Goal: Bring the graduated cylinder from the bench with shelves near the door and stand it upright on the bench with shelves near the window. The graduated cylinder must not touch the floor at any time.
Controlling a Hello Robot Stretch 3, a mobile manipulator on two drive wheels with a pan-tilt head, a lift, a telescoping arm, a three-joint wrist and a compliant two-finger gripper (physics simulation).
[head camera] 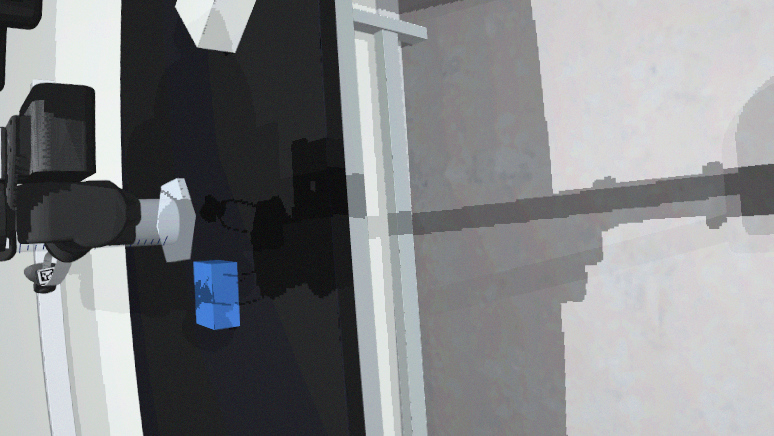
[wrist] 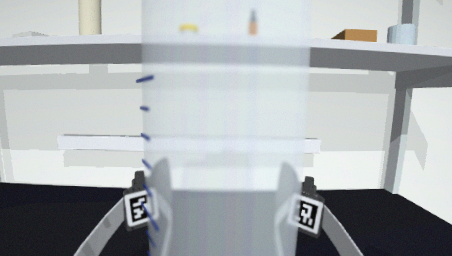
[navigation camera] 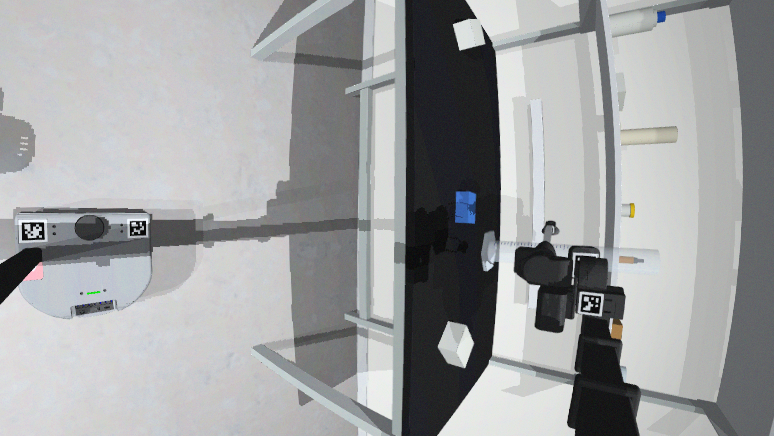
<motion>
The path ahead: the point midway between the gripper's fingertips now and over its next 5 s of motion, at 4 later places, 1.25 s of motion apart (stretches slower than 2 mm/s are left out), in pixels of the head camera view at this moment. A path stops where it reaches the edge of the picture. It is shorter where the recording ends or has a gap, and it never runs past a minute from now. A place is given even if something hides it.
My gripper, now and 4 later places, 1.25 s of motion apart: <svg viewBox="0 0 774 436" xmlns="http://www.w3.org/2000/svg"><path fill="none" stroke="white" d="M39 230L125 226L160 225L169 224L231 214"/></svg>
</motion>
